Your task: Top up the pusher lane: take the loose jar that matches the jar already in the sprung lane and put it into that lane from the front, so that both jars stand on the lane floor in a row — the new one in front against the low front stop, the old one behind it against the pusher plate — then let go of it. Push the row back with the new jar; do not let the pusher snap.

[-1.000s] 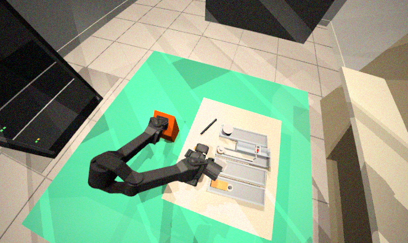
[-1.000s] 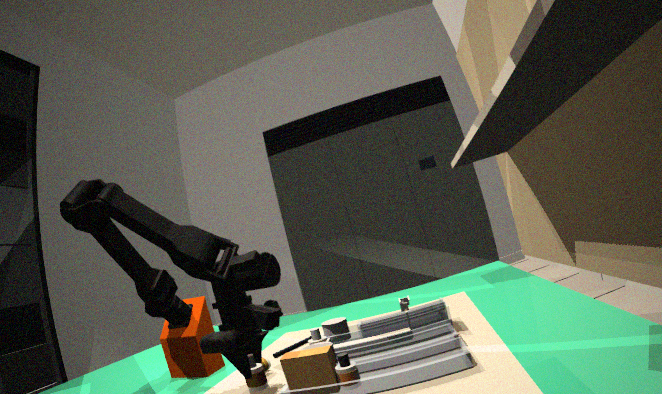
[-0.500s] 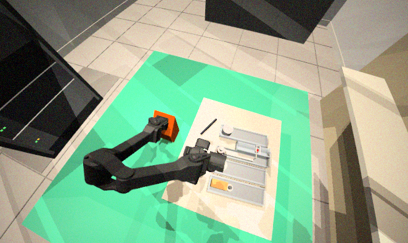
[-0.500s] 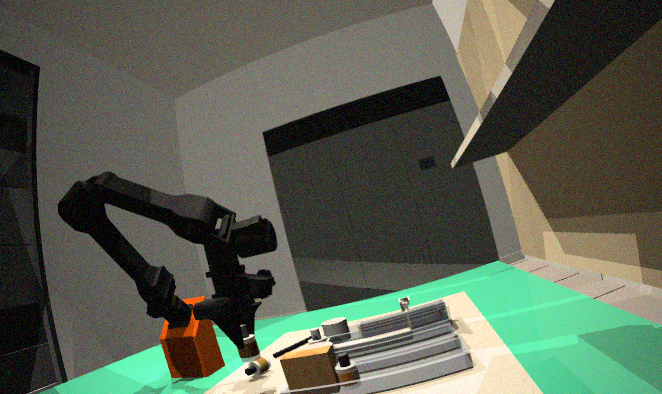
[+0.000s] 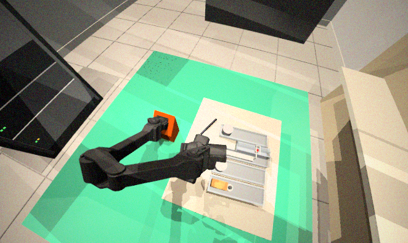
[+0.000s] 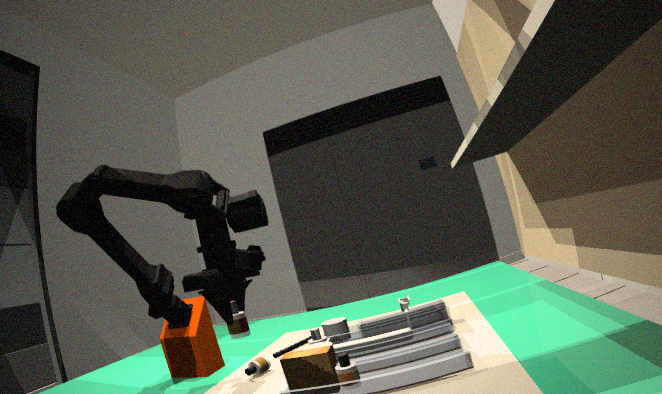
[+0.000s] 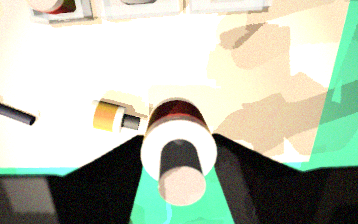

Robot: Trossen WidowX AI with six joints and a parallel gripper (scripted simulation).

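Right now the grey lane rack is 25 cm ahead of my gripper tip, 14 cm to the left of it and 11 cm below it. Round my gripper tip: brown box: 13 cm ahead, 6 cm to the right, 9 cm below; then pusher plate: 21 cm ahead, 14 cm to the left, 8 cm below; then black rod: 24 cm to the left, 12 cm below.
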